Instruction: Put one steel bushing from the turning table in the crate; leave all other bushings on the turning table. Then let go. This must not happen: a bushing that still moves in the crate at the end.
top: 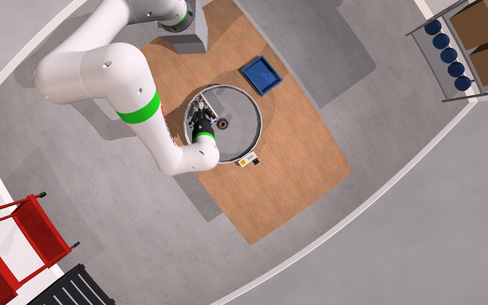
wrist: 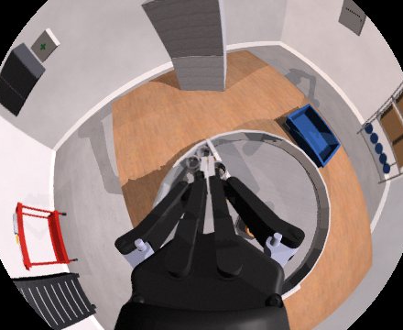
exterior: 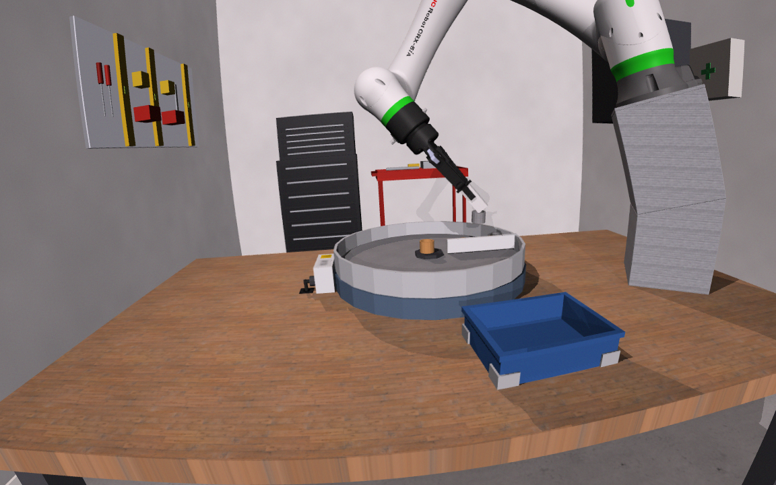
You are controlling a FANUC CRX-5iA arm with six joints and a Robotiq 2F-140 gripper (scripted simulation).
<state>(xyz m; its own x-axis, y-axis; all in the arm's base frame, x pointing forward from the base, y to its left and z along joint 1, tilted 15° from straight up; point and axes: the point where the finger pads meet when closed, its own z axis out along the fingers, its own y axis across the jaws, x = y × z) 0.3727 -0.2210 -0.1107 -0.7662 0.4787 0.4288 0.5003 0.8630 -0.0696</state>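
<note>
Now: the blue crate 370 mm to the left of my hand, 150 mm below it and 70 mm ahead of it. The rest, counted from my hand: round grey turning table 120 mm below, 120 mm ahead, 20 mm to the left.
</note>
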